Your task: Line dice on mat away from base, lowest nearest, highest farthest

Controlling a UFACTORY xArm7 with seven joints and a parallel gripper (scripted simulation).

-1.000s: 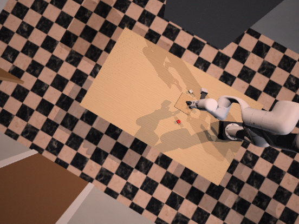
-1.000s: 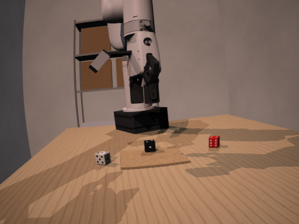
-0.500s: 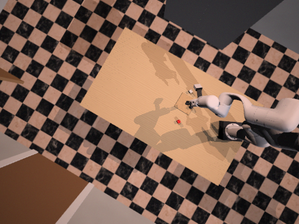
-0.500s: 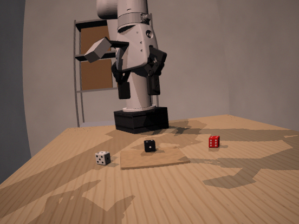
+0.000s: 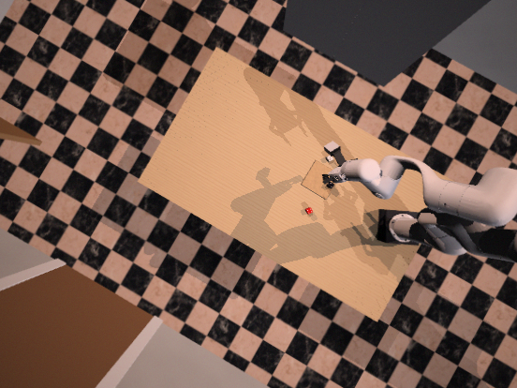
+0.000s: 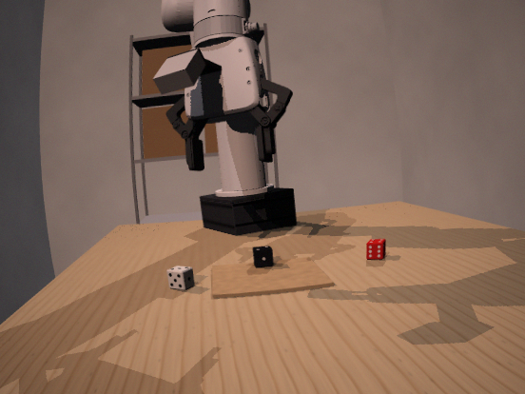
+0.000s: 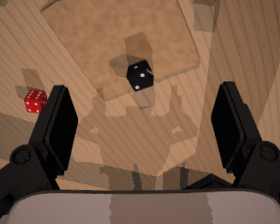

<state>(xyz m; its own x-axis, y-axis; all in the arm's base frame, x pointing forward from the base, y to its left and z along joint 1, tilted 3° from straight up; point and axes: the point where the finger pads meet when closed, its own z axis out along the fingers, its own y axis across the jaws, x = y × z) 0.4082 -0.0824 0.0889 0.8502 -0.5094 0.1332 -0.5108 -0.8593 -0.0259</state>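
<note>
The white die lies 14 cm below my hand, 8 cm to the right of it and 1 cm ahead of it. Also, from my hand: thin mat: 15 cm below, 4 cm to the left; then red die: 20 cm to the left, 14 cm below, 1 cm behind; then black die: 14 cm below, 5 cm behind, 4 cm to the left.
</note>
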